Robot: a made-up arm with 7 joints. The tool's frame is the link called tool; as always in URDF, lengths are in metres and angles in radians. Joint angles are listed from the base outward. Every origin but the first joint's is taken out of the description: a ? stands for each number. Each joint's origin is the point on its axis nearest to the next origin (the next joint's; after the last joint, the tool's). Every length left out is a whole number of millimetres.
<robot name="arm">
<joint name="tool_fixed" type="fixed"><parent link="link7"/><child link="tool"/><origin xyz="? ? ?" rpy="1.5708 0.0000 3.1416"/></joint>
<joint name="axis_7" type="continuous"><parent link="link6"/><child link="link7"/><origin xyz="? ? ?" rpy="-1.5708 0.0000 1.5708"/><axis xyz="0 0 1"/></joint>
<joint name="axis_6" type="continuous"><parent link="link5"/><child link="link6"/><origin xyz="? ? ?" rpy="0.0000 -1.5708 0.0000"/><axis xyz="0 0 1"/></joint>
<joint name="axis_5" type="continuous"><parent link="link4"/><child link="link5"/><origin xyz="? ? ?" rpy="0.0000 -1.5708 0.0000"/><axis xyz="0 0 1"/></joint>
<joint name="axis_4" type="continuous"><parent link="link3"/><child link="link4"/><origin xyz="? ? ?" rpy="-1.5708 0.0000 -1.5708"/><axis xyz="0 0 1"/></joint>
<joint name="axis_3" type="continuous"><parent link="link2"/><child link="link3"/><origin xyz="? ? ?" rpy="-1.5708 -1.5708 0.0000"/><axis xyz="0 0 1"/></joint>
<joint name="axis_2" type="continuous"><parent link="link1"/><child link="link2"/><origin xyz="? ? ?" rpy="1.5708 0.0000 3.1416"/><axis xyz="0 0 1"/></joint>
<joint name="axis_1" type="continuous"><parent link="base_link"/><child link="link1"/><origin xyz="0.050 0.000 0.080" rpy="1.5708 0.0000 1.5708"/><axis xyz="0 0 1"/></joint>
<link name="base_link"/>
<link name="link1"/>
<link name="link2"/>
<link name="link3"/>
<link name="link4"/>
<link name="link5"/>
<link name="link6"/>
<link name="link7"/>
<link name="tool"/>
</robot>
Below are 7 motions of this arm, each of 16 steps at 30 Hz.
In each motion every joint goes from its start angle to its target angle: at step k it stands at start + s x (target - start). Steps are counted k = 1, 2, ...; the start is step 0. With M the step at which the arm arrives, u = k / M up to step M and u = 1 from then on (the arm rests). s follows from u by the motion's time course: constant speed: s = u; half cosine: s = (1 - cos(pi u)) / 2; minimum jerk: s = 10 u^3 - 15 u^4 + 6 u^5.
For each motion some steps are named. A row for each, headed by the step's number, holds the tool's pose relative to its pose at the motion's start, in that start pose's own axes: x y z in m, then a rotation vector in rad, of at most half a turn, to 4 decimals.
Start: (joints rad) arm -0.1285 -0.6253 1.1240 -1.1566 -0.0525 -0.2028 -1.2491
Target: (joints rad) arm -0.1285 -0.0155 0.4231 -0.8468 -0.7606 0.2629 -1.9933
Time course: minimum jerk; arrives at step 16
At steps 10, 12, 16:
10: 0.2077 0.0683 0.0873 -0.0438 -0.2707 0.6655
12: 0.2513 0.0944 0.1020 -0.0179 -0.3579 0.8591
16: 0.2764 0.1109 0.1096 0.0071 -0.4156 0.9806

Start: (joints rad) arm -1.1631 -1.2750 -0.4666 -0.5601 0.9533 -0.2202 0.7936
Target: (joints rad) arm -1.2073 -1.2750 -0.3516 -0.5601 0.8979 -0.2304 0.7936
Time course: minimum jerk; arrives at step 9
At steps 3, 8, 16:
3: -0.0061 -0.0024 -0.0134 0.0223 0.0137 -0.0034
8: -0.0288 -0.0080 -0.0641 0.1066 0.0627 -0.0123
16: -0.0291 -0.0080 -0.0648 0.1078 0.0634 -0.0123

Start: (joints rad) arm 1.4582 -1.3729 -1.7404 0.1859 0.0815 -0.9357 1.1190
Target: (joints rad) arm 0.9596 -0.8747 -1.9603 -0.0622 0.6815 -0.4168 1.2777
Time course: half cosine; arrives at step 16
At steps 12, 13, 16:
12: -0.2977 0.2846 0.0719 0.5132 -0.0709 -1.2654
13: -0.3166 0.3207 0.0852 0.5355 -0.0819 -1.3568
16: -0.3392 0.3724 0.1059 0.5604 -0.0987 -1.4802

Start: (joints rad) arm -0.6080 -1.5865 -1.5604 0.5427 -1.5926 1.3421 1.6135
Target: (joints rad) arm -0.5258 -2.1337 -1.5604 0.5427 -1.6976 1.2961 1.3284
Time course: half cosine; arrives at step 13
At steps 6, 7, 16:
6: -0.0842 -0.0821 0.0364 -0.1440 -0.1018 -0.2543
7: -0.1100 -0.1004 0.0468 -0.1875 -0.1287 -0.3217
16: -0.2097 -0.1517 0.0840 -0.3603 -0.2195 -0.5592

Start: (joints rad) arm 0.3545 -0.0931 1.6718 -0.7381 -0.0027 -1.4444 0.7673
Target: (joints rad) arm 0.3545 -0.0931 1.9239 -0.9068 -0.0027 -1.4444 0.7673
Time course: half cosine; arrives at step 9
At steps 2, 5, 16:
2: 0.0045 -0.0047 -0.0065 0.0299 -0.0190 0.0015
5: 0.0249 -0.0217 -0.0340 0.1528 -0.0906 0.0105
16: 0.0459 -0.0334 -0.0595 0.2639 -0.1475 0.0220

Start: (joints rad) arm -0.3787 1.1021 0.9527 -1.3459 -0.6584 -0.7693 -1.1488
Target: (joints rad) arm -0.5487 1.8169 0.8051 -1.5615 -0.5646 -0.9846 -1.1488
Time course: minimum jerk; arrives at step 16
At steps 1, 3, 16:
1: 0.0007 0.0004 0.0000 -0.0008 0.0007 0.0010
3: 0.0148 0.0082 0.0007 -0.0177 0.0148 0.0212
16: 0.2796 0.1957 -0.1010 -0.2911 0.3628 0.4443

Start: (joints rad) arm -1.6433 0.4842 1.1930 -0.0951 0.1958 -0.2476 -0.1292
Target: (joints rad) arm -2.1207 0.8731 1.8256 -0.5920 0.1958 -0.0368 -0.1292
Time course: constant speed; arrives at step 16
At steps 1, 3, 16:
1: 0.0001 -0.0007 -0.0154 0.0033 0.0275 -0.0512
3: -0.0019 -0.0016 -0.0452 0.0058 0.0845 -0.1576
16: -0.0626 0.0251 -0.1945 -0.1094 0.4775 -0.9698

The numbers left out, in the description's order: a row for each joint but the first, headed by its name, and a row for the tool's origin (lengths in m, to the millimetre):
tool: -0.060 0.240 0.000
axis_7: 0.120 0.010 0.000
axis_6: -0.140 -0.020 0.000
axis_5: 0.030 0.090 0.000
axis_4: 0.030 0.370 0.000
axis_3: 0.000 -0.180 0.000
axis_2: 0.210 0.510 0.000

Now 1 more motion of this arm.
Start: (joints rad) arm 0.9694 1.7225 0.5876 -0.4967 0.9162 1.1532 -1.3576
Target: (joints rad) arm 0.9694 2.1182 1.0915 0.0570 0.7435 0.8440 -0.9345
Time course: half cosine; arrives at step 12
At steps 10, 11, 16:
10: 0.0739 -0.0892 -0.2523 0.4545 1.3842 0.2082
11: 0.0669 -0.0908 -0.2677 0.4772 1.4565 0.2134
16: 0.0643 -0.0913 -0.2728 0.4849 1.4811 0.2149

